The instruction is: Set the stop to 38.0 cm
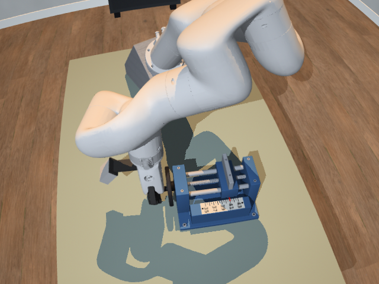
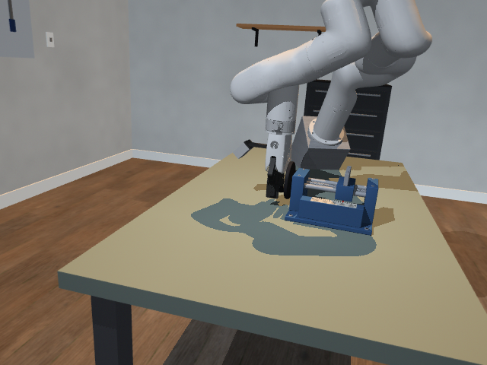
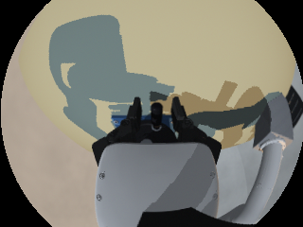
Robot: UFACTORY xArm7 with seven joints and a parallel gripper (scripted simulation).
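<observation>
The handwheel is 2 cm to the left of my hand, 1 cm ahead of it and 1 cm above it. The rest, counted from my hand: stop plate: 17 cm to the left, 6 cm ahead, 5 cm above.
</observation>
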